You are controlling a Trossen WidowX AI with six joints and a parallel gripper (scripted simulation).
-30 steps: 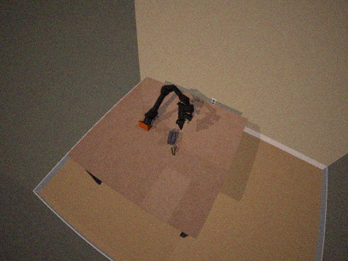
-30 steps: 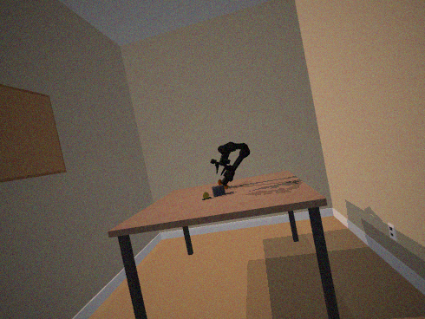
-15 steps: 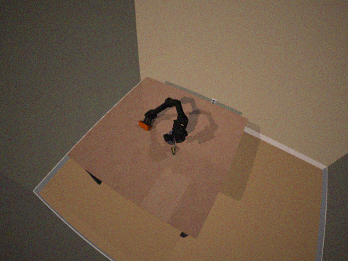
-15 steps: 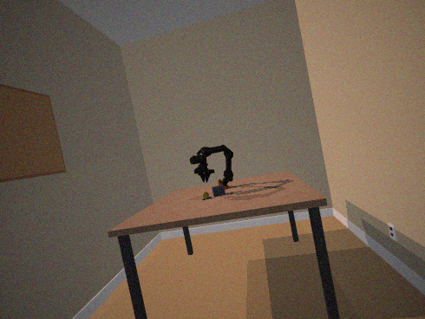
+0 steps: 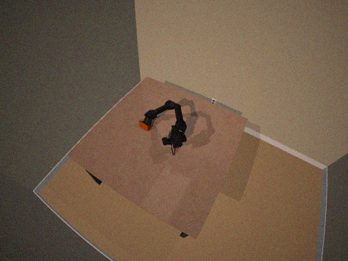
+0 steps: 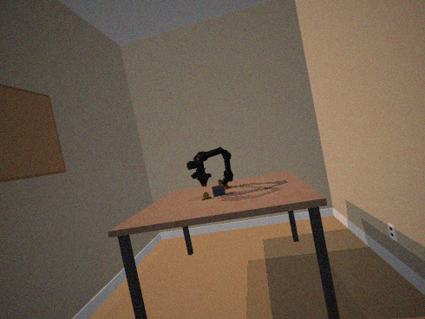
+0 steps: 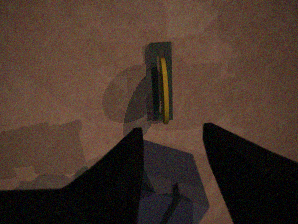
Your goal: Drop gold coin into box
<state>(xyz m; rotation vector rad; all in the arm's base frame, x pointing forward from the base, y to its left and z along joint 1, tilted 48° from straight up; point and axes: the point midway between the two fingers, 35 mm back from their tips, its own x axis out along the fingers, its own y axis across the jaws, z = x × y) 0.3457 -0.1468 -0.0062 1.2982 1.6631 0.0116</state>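
My gripper tip is now 7 cm above the gold coin.
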